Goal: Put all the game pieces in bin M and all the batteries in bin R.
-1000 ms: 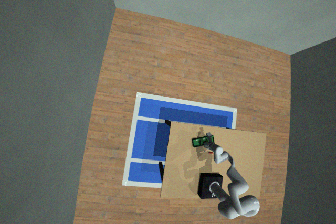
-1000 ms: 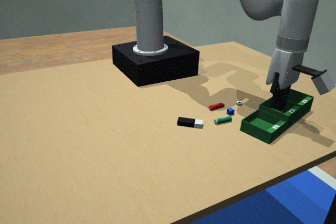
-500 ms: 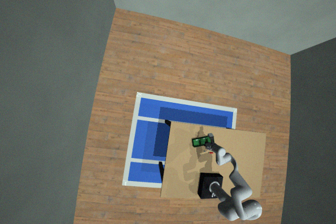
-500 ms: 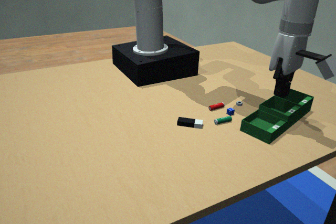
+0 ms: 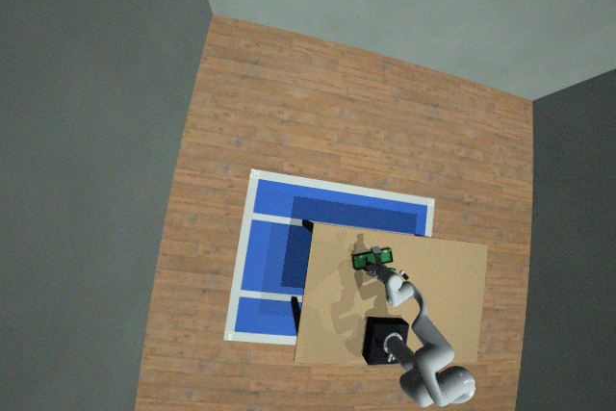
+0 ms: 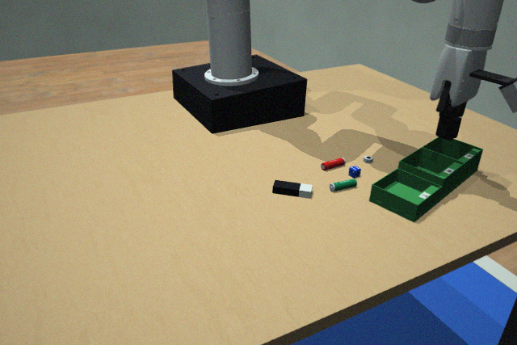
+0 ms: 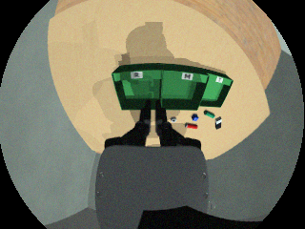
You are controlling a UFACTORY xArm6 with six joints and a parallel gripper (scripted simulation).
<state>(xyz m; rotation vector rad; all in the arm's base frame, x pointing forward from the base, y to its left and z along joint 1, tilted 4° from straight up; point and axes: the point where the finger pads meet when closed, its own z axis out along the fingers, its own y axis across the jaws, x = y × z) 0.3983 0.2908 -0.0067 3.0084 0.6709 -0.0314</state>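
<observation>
The blue die lies 30 mm behind my hand, 160 mm to the right of it and 90 mm below it. Also, from my hand: grey nut: 80 mm behind, 110 mm to the right, 90 mm below; three joined green bins: 30 mm ahead, 50 mm to the right, 70 mm below; red battery: 70 mm behind, 180 mm to the right, 90 mm below.
</observation>
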